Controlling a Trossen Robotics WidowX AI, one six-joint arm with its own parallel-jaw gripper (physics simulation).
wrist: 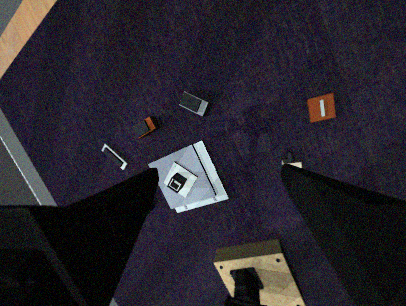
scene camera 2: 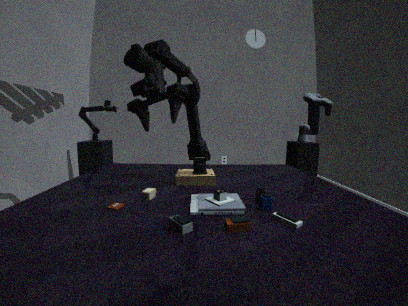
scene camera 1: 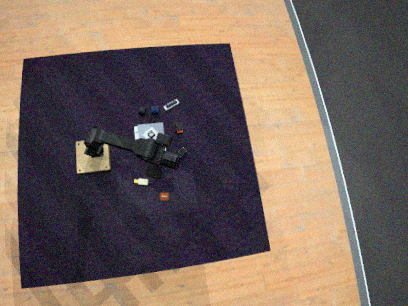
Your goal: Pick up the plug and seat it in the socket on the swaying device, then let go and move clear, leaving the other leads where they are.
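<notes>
A small cream block with a yellow end (scene camera 1: 142,182) (scene camera 2: 149,194), which looks like the plug, lies on the dark mat; the right finger hides much of it in the wrist view (wrist: 296,164). The device is a flat grey plate (scene camera 1: 156,125) (scene camera 2: 235,204) (wrist: 220,193) bearing a turned white square with a dark socket (scene camera 1: 151,134) (scene camera 2: 219,195) (wrist: 176,182). My gripper (scene camera 1: 159,156) (scene camera 2: 159,126) (wrist: 218,171) is wide open and empty, high above the mat, pointing down, beside the device in scene camera 1.
An orange block (scene camera 1: 179,128) (scene camera 2: 238,225) (wrist: 148,127), grey block (scene camera 2: 181,224) (wrist: 194,103), white piece (scene camera 1: 171,104) (scene camera 2: 288,219) (wrist: 114,157) and blue block (scene camera 1: 155,109) (scene camera 2: 265,202) lie around the device. A flat orange square (scene camera 1: 164,196) (scene camera 2: 116,206) (wrist: 321,107) lies beyond the cream block. My wooden base (scene camera 1: 93,167) (scene camera 2: 185,179) is behind.
</notes>
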